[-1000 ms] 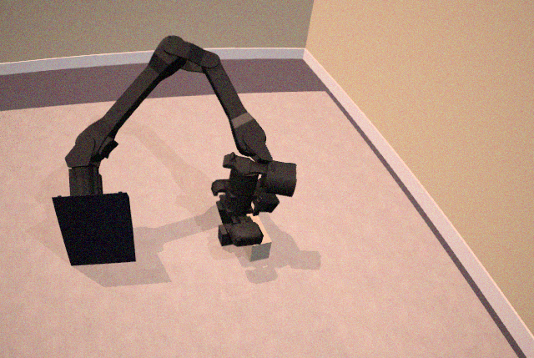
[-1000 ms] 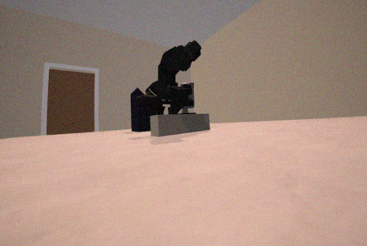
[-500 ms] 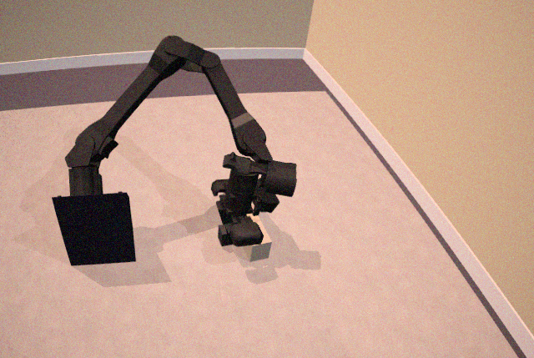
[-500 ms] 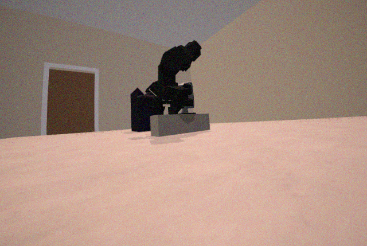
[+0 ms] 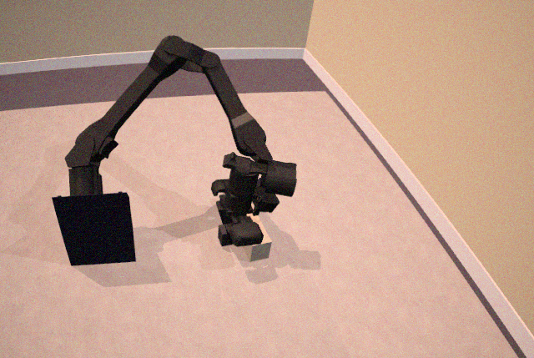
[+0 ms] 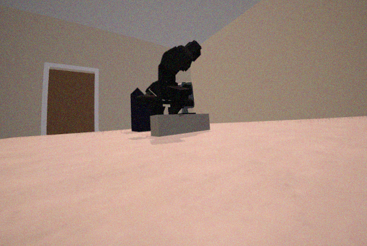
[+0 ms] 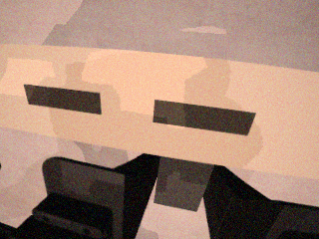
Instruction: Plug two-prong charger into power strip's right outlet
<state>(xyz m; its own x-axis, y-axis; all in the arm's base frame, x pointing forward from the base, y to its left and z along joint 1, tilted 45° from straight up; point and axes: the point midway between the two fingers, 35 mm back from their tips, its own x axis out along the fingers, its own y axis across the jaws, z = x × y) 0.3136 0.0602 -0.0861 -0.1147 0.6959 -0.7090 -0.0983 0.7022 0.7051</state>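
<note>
My gripper tip is 20 mm short of the charger and 10 mm below it.
</note>
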